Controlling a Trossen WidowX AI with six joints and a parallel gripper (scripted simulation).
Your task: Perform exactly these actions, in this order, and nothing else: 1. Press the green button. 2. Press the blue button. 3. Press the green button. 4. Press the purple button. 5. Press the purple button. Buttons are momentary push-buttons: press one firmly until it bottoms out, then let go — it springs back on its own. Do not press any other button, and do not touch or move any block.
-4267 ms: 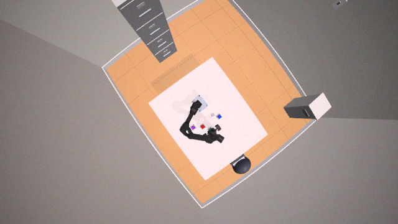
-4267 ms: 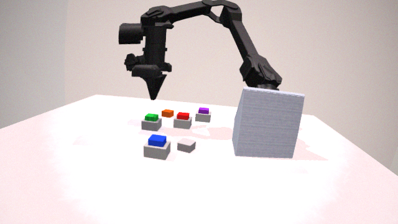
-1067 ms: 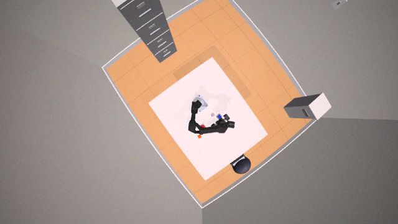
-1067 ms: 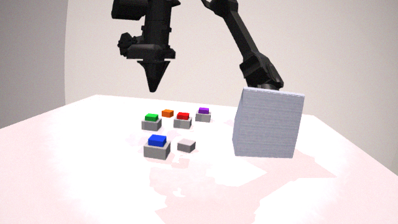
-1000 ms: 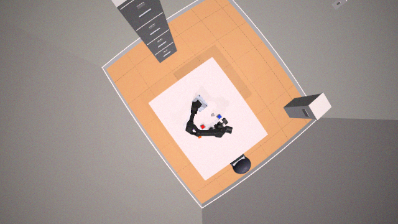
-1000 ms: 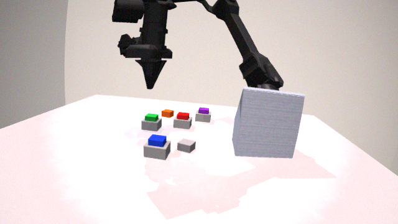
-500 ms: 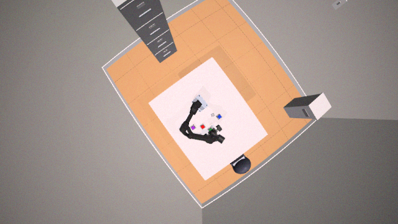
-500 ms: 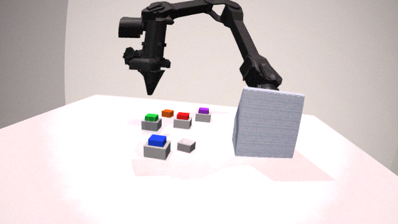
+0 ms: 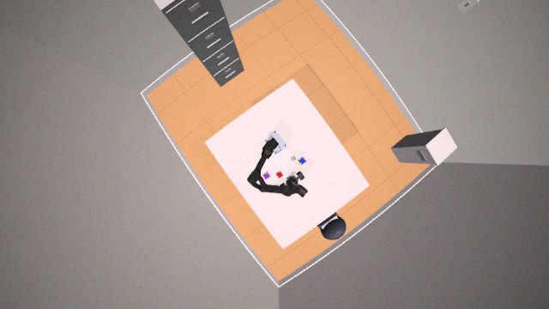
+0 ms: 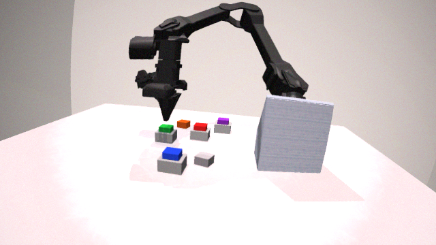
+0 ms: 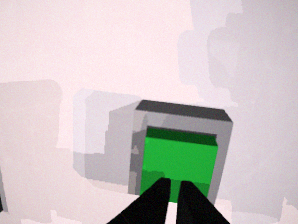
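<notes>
Right now my gripper tip is 20 mm above the green button. Round my gripper tip: grey block (110 mm behind, 130 mm to the left, 40 mm below); then orange block (30 mm behind, 140 mm to the right, 40 mm below); then red button (90 mm behind, 40 mm to the right, 20 mm below).
</notes>
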